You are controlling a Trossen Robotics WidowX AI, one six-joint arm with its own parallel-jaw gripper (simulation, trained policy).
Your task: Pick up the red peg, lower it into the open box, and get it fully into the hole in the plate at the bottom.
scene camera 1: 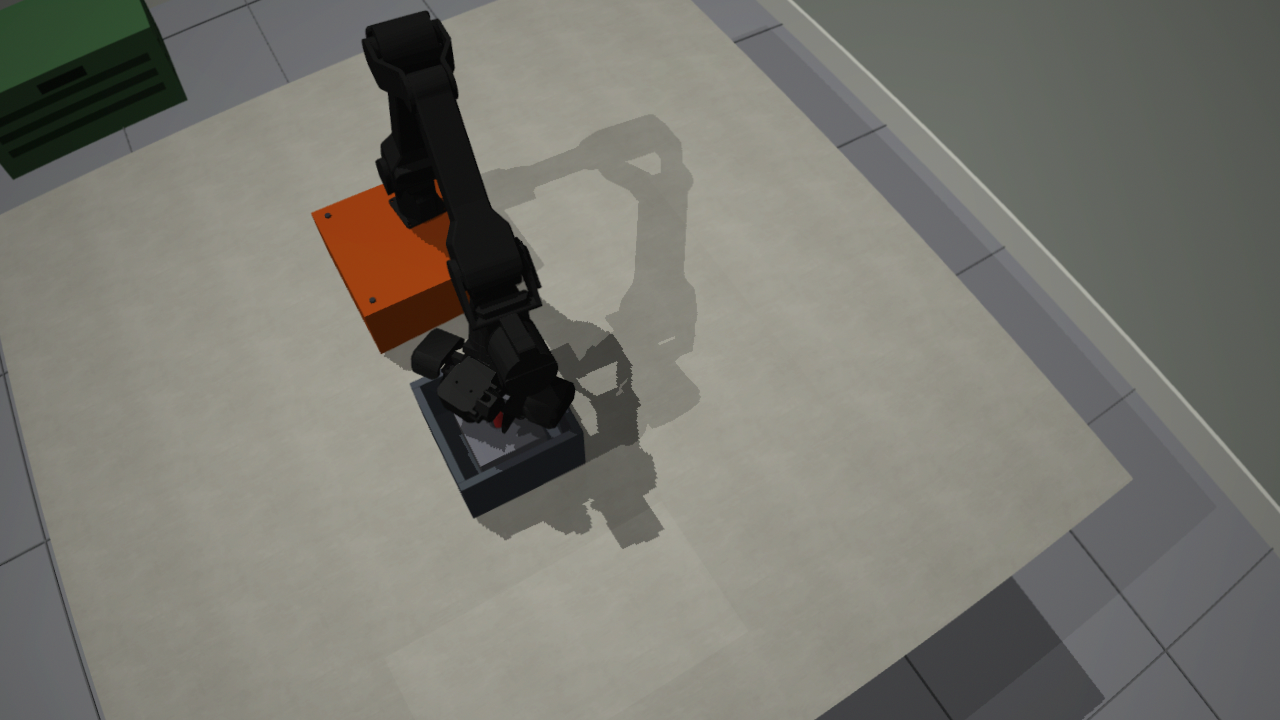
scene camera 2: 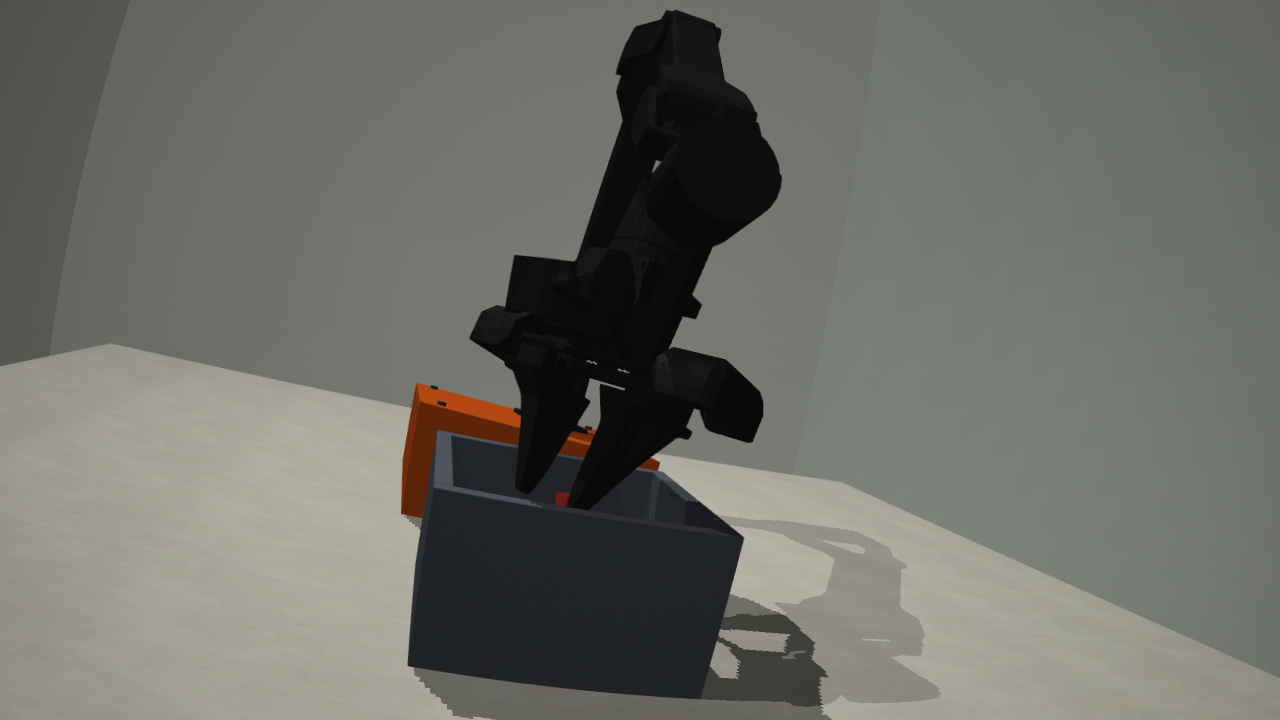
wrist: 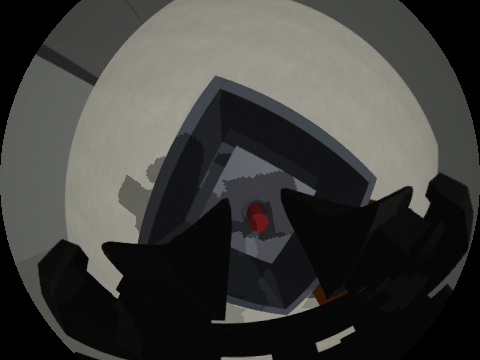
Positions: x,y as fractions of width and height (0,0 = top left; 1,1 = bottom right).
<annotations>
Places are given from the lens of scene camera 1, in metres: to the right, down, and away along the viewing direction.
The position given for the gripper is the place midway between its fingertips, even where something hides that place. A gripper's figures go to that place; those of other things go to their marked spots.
gripper (scene camera 1: 0.38,0.59): -0.18, 0.08, 1.07
dark grey box (scene camera 1: 0.44,0.63): -0.09, 0.11, 1.07
grey plate (scene camera 1: 0.38,0.62): -0.18, 0.11, 1.08
</annotations>
